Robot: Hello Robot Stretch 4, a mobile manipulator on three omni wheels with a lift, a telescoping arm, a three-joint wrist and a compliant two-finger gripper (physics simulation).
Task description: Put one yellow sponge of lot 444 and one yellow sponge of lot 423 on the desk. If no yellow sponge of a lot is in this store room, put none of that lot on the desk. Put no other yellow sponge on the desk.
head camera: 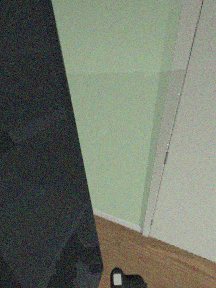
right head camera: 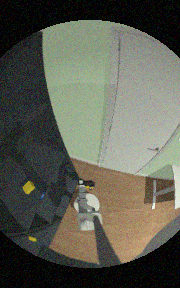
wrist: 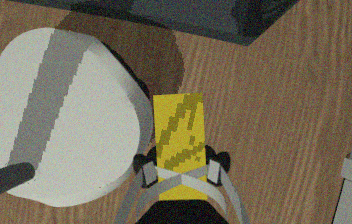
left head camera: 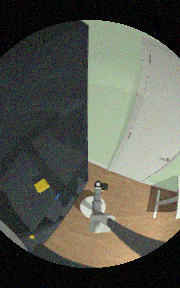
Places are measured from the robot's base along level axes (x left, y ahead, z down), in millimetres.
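Where they show: gripper, fingertip midpoint: (wrist: pixel 181 158); robot's base, origin of the base link: (right head camera: pixel 86 203).
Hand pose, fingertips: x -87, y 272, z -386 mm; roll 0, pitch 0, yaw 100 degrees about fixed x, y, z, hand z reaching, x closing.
Note:
Each offset is from my fingertips to the top centre of the thing.
My gripper (wrist: pixel 181 158) is shut on a yellow sponge @(dz -50, dx +21, dy +3 mm) (wrist: pixel 180 125), held by its sides and pointing away from the wrist over the floor. No lot number can be read on it. In the right head view a bit of yellow shows at the gripper, beside the dark wrist. A second yellow block @(dz -622, dx +510, dy -131 mm) (left head camera: pixel 41 185) (right head camera: pixel 28 187) lies on the dark shelf unit (head camera: pixel 40 100) (left head camera: pixel 60 75) (right head camera: pixel 25 100) at the left. A smaller yellow piece (left head camera: pixel 32 237) (right head camera: pixel 32 239) shows lower on that side. Their lot numbers cannot be read. I cannot identify the desk for certain.
A white round object (left head camera: pixel 88 208) (right head camera: pixel 94 200) (wrist: pixel 90 115) stands on the wood floor beside the held sponge. White-legged furniture (left head camera: pixel 157 204) (right head camera: pixel 154 200) stands at the right. A closed door (head camera: pixel 192 150) (left head camera: pixel 150 100) (right head camera: pixel 135 100) is in the green wall. A small blue item @(dz -577, dx +381, dy -170 mm) (left head camera: pixel 57 196) (right head camera: pixel 42 196) lies near the block.

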